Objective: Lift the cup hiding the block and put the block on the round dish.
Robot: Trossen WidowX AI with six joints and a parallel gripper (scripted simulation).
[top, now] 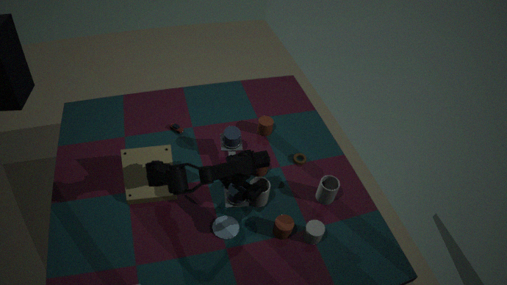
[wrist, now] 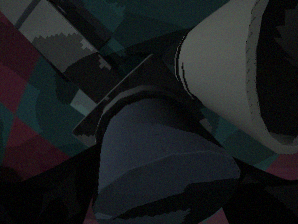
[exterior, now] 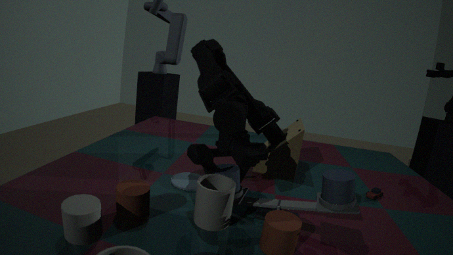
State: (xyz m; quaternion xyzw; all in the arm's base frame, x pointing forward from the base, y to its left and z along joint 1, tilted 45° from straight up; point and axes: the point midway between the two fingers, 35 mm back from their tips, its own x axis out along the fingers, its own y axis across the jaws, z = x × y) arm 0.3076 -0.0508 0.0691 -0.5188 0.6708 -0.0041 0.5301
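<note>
My gripper tip is 120 mm to the left of the pale round dish, 50 mm past it and 40 mm above it. From my gripper tip the other things lie so: white cylinder: 270 mm ahead, 200 mm to the right, 10 mm below; grey block: 10 mm below; blue-grey cup: 20 mm to the right, 10 mm above.
</note>
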